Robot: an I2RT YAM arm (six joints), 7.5 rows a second.
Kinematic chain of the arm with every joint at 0, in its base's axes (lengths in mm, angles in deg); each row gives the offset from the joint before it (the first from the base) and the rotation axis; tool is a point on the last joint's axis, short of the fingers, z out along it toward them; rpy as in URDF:
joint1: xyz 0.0 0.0 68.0 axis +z
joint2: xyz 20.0 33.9 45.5 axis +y
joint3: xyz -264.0 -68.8 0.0 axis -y
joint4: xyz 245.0 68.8 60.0 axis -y
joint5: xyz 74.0 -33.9 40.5 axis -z
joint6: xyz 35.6 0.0 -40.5 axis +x
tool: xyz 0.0 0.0 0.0 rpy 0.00 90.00 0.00
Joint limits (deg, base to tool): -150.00..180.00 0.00..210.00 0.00..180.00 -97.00..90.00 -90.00..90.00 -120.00..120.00
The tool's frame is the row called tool.
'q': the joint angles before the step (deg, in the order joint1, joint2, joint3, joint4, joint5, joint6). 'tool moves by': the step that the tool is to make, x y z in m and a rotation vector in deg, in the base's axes. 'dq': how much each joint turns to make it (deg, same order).
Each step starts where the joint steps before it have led.
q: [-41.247 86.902 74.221 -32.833 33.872 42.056]
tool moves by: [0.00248 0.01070 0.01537 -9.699 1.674 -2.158]
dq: [2.489 -2.643 -1.744 6.658 9.129 -4.155]
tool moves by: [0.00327 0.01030 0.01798 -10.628 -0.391 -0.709]
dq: [2.331 -2.924 -2.955 12.492 6.893 -7.782]
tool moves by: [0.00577 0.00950 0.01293 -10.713 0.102 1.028]
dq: [2.255 -1.844 -4.636 19.157 3.804 -13.009]
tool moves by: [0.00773 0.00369 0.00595 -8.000 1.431 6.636]
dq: [0.943 0.232 -3.317 16.363 -5.360 -12.265]
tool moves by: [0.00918 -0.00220 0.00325 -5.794 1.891 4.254]
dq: [0.195 2.040 -0.393 9.535 -4.776 -7.663]
